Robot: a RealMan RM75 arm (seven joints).
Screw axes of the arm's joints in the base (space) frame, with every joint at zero. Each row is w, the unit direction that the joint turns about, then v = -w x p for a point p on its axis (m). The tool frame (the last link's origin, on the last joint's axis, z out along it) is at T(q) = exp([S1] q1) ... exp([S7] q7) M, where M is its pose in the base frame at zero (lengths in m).
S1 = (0, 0, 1, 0, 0, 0)
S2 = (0, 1, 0, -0.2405, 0, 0)
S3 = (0, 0, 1, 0, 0, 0)
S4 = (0, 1, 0, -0.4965, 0, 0)
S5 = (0, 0, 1, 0, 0, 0)
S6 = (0, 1, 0, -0.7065, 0, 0)
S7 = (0, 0, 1, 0, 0, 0)
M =
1 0 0 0
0 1 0 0
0 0 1 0.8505
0 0 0 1
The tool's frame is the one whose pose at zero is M.
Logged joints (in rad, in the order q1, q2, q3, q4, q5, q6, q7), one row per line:
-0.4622, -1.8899, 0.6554, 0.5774, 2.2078, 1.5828, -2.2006
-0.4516, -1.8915, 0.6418, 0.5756, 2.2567, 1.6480, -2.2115
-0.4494, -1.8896, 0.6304, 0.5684, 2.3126, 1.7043, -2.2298
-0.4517, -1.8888, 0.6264, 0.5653, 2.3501, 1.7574, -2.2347
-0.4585, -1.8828, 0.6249, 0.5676, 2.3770, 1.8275, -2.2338
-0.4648, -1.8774, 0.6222, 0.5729, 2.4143, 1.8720, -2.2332
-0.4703, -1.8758, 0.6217, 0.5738, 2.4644, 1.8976, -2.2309
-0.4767, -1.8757, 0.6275, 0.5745, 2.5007, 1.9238, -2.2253
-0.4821, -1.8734, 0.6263, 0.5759, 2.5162, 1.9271, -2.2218
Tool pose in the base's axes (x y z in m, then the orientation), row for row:
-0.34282, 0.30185, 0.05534, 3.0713, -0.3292, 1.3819
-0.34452, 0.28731, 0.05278, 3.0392, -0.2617, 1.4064
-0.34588, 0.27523, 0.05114, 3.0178, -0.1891, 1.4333
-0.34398, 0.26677, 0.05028, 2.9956, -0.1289, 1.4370
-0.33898, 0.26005, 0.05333, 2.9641, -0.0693, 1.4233
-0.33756, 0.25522, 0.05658, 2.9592, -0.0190, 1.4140
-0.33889, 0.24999, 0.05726, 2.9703, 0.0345, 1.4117
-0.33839, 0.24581, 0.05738, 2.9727, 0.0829, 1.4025
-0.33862, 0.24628, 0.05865, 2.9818, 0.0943, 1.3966
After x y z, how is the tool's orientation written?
As angles about the fixed x, y, z axes (roll, pitch, yaw), in radians.
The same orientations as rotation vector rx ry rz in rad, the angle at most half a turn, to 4 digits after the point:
-2.2866, -1.8685, -0.4442
-2.3195, -1.9397, -0.4037
-2.3427, -2.0168, -0.3469
2.3449, 2.0309, 0.3000
2.3095, 1.9794, 0.2566
2.2892, 1.9523, 0.2005
2.2699, 1.9405, 0.1271
2.2537, 1.9167, 0.0678
2.2588, 1.9106, 0.0454

